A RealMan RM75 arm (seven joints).
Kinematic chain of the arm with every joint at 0, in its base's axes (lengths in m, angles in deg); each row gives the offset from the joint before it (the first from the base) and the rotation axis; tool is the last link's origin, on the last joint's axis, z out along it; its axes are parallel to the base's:
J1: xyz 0 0 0.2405 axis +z
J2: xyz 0 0 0 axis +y
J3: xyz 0 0 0.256 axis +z
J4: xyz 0 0 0 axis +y
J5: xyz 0 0 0.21 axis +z
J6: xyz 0 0 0 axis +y
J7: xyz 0 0 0.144 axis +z
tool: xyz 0 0 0
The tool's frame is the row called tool.
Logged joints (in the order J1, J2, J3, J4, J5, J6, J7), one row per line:
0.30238 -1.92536 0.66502 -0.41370 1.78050 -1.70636 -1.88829
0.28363 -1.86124 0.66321 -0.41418 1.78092 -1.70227 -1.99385
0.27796 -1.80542 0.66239 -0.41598 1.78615 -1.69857 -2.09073
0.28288 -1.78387 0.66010 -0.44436 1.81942 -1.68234 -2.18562
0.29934 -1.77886 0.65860 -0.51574 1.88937 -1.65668 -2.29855
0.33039 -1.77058 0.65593 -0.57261 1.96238 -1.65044 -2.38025
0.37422 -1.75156 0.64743 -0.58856 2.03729 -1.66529 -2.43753
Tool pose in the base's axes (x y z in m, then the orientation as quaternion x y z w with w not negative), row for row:
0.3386 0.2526 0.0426 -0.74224 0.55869 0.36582 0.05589
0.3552 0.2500 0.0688 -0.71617 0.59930 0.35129 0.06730
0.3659 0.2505 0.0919 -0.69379 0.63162 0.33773 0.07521
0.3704 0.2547 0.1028 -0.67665 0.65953 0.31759 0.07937
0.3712 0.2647 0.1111 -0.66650 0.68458 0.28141 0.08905
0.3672 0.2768 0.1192 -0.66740 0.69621 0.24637 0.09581
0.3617 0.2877 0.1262 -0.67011 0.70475 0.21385 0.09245
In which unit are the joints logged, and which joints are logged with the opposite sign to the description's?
The joints are logged in radians. Opposite sign: J2, J3, J5, J7.
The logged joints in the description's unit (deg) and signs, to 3 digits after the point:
17.325 110.315 -38.103 -23.703 -102.015 -97.767 108.191
16.251 106.641 -37.999 -23.731 -102.039 -97.533 114.239
15.926 103.443 -37.952 -23.834 -102.339 -97.321 119.790
16.208 102.208 -37.821 -25.460 -104.245 -96.391 125.227
17.151 101.921 -37.735 -29.550 -108.253 -94.921 131.697
18.930 101.447 -37.582 -32.808 -112.436 -94.563 136.378
21.441 100.357 -37.095 -33.722 -116.728 -95.414 139.660

